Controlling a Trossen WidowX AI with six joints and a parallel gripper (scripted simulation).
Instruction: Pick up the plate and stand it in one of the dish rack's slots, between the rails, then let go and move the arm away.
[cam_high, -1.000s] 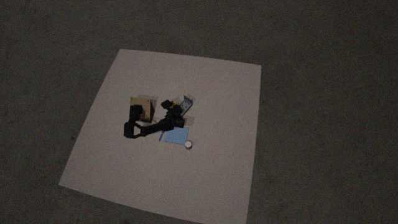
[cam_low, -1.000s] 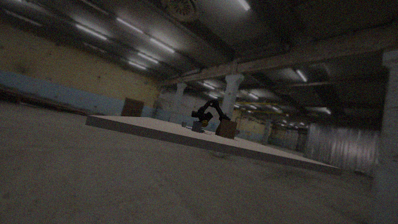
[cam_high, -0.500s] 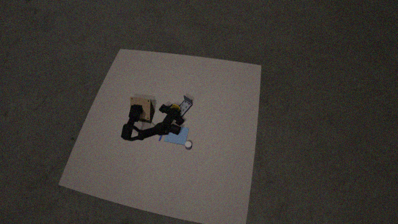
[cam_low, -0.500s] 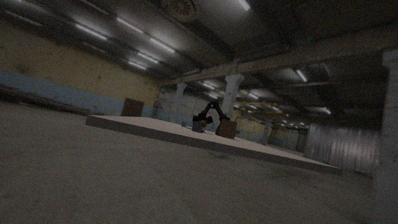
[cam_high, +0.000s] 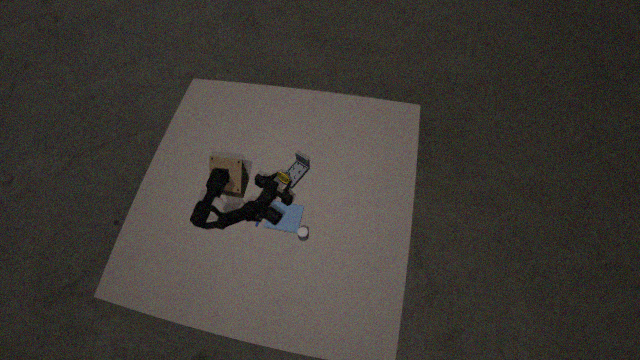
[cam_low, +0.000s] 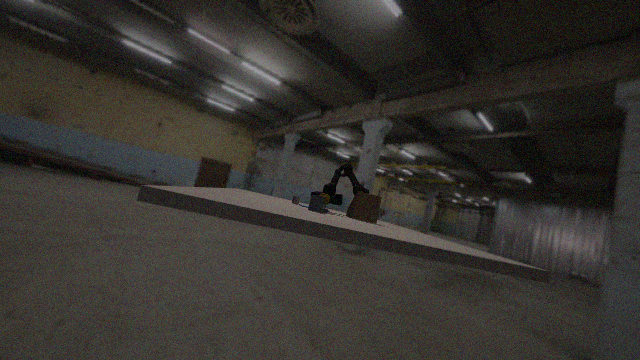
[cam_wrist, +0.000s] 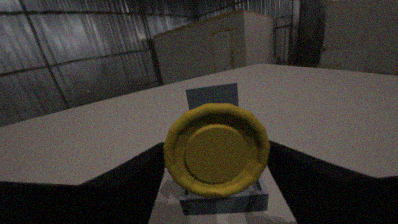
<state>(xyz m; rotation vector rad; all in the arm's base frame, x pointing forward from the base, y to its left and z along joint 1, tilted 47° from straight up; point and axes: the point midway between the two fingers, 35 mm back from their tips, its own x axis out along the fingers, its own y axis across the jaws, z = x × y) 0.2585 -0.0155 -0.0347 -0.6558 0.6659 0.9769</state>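
Right now my gripper tip is 5 cm to the right of the grey dish rack, 4 cm above it and 3 cm short of it. Also, from my gripper tip: blue spoon: 17 cm to the right, 8 cm behind, 6 cm below; then yellow plate: 1 cm to the right; then white cup: 24 cm to the right, 12 cm ahead, 4 cm below.
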